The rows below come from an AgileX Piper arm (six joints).
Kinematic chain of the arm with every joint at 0, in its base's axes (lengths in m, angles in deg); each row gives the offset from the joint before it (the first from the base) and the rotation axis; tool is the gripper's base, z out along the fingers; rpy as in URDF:
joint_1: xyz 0 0 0.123 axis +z
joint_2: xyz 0 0 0 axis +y
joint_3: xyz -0.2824 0 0.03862 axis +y
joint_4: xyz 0.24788 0 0.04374 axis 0.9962 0 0.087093
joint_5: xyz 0 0 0 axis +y
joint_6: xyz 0.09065 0 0.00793 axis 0.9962 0 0.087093
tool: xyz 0 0 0 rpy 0 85 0
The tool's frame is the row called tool.
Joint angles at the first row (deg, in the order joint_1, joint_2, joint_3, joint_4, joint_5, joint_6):
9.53, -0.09, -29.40, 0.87, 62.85, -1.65
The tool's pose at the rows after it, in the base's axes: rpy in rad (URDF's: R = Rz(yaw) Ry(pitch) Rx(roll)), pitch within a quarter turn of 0, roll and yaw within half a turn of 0; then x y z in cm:
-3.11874 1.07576 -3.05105 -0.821 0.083 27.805
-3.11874 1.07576 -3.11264 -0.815 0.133 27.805
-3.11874 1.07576 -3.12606 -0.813 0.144 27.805
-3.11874 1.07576 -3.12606 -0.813 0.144 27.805
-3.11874 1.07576 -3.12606 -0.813 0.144 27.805
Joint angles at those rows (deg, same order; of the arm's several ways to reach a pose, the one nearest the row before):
2.82, -0.09, -29.40, 0.87, 62.85, -1.52
-0.71, -0.09, -29.40, 0.87, 62.85, -1.52
-1.48, -0.09, -29.40, 0.87, 62.85, -1.52
-1.48, -0.09, -29.40, 0.87, 62.85, -1.52
-1.48, -0.09, -29.40, 0.87, 62.85, -1.52

